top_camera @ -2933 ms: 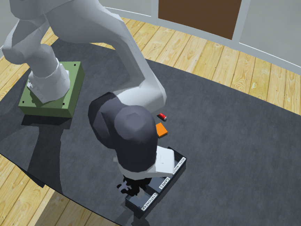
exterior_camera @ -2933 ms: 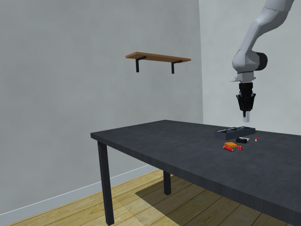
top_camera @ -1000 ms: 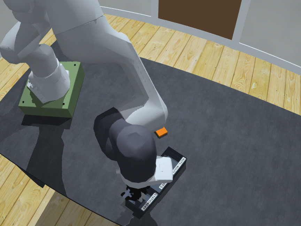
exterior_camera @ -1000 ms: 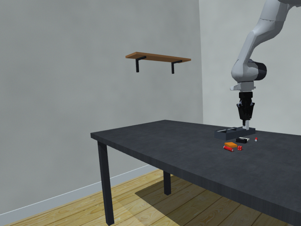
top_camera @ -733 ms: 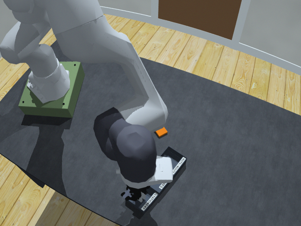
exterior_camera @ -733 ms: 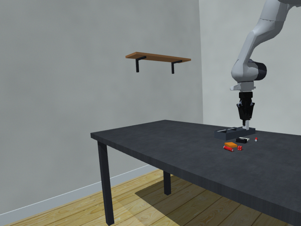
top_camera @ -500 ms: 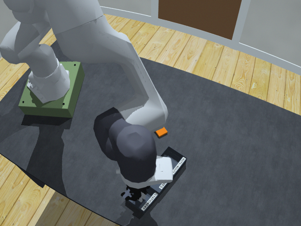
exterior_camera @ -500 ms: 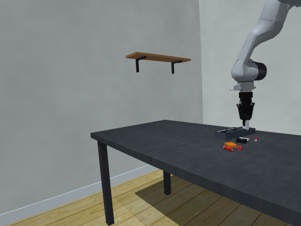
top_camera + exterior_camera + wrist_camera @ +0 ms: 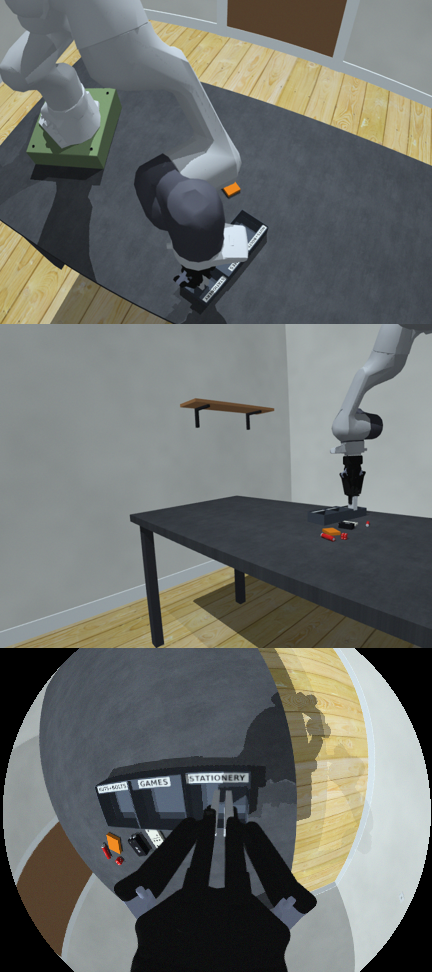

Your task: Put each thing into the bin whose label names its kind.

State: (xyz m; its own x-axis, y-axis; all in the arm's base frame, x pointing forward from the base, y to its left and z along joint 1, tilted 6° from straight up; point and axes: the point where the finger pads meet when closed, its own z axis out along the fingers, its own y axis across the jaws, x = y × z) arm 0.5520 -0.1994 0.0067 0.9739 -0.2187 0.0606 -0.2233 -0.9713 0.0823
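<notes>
My gripper is now 90 mm to the right of the bin tray, 30 mm above it and 10 mm short of it. Also, from my hand: black 9V battery 200 mm to the left, 70 mm behind, 40 mm below; then orange block 280 mm to the left, 80 mm behind, 40 mm below; then white domino 140 mm to the left, 70 mm behind, 40 mm below.
</notes>
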